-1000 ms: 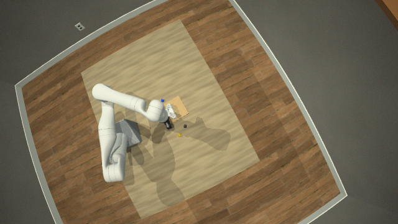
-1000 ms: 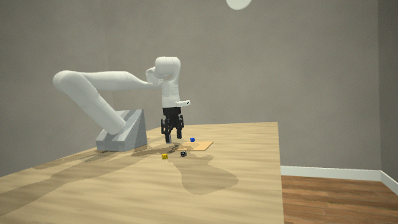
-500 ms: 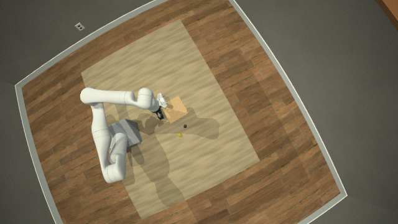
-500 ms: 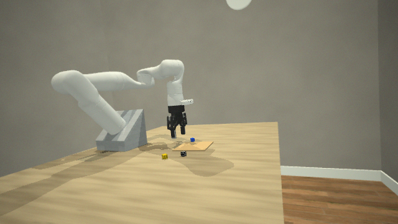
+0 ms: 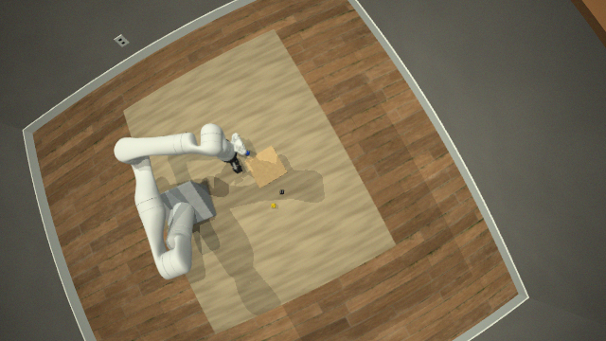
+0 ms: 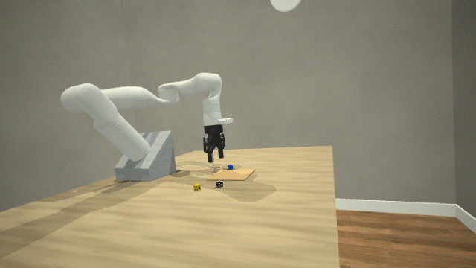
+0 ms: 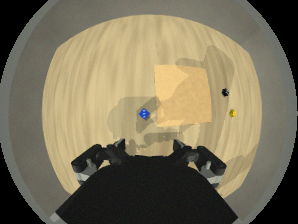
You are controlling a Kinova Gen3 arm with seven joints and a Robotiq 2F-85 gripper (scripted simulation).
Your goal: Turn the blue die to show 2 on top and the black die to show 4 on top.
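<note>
The blue die lies 50 mm ahead of my hand, 10 mm to the left of it and 40 mm below it. Also, from my hand: black die 130 mm ahead, 210 mm to the right, 40 mm below; then tan mat 110 mm ahead, 80 mm to the right, 40 mm below; then yellow die 70 mm ahead, 240 mm to the right, 40 mm below.
</note>
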